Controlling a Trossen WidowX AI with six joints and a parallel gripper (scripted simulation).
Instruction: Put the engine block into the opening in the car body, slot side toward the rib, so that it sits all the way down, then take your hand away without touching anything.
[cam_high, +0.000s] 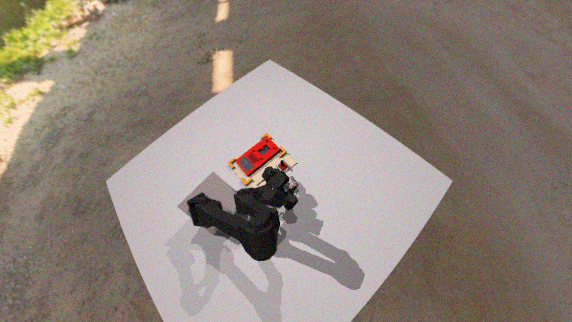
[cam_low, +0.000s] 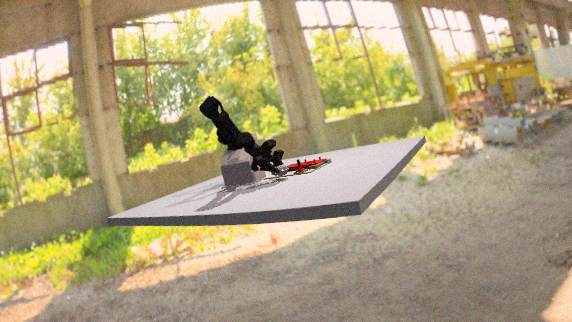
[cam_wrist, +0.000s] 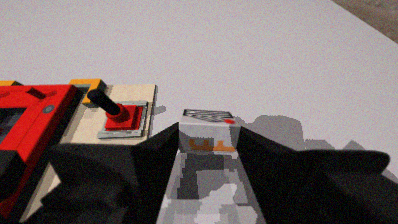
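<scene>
The beige board lies 40 mm behind my gripper tip, 190 mm to the left of it and 30 mm below it. Round my gripper tip: grey engine block: right at my gripper tip.
</scene>
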